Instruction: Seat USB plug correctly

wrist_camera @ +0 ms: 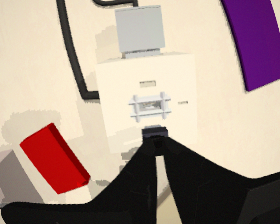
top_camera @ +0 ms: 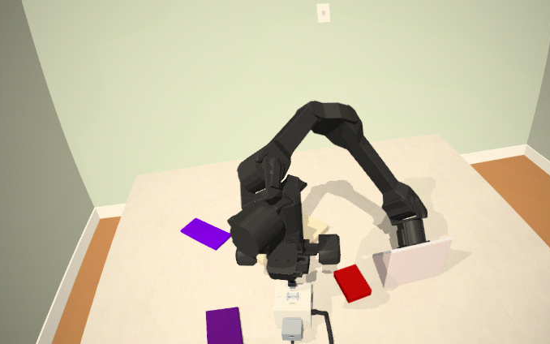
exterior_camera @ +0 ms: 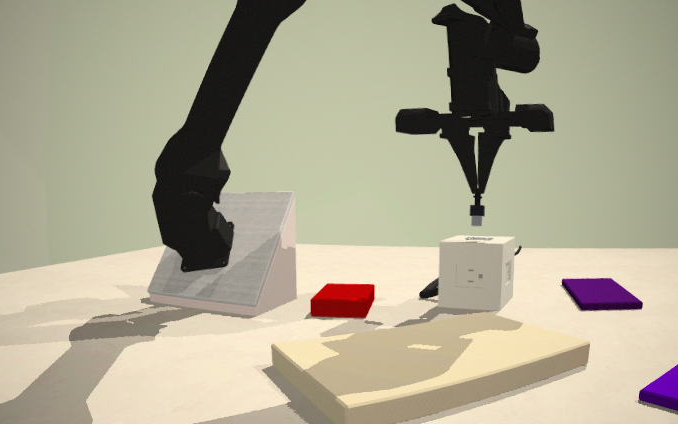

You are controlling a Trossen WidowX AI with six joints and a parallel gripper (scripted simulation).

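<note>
My gripper tip is now 6 cm above the socket. Round my gripper tip: cream board (24 cm to the right, 12 cm below, 4 cm behind); red block (15 cm behind, 12 cm below, 3 cm to the right); USB plug (1 cm below).
</note>
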